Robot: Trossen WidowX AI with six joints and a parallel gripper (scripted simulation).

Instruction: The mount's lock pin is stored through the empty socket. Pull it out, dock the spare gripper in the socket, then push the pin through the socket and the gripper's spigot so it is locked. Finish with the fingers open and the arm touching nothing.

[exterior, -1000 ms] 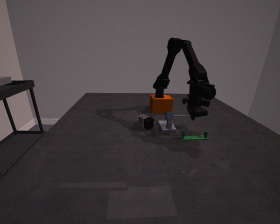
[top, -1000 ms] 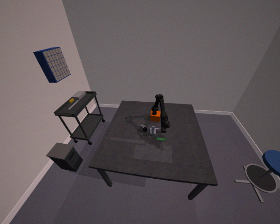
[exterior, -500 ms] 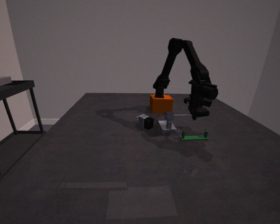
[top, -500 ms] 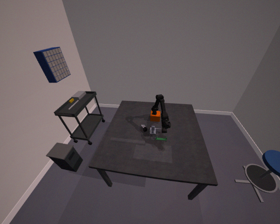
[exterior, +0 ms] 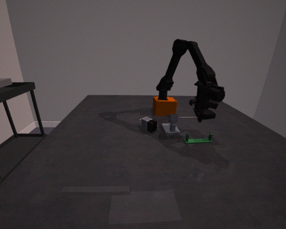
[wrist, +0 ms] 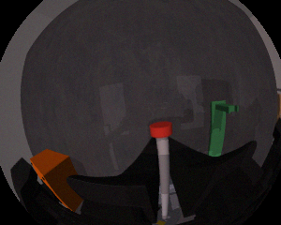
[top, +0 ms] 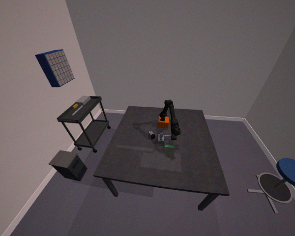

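The green cradle is 110 mm ahead of my gripper tip, 30 mm to the right of it and 30 mm below it. The rest, counted from my gripper tip: grey mount 10 mm ahead, 150 mm to the right, 10 mm below; then spare gripper 10 mm behind, 290 mm to the right, 30 mm below.
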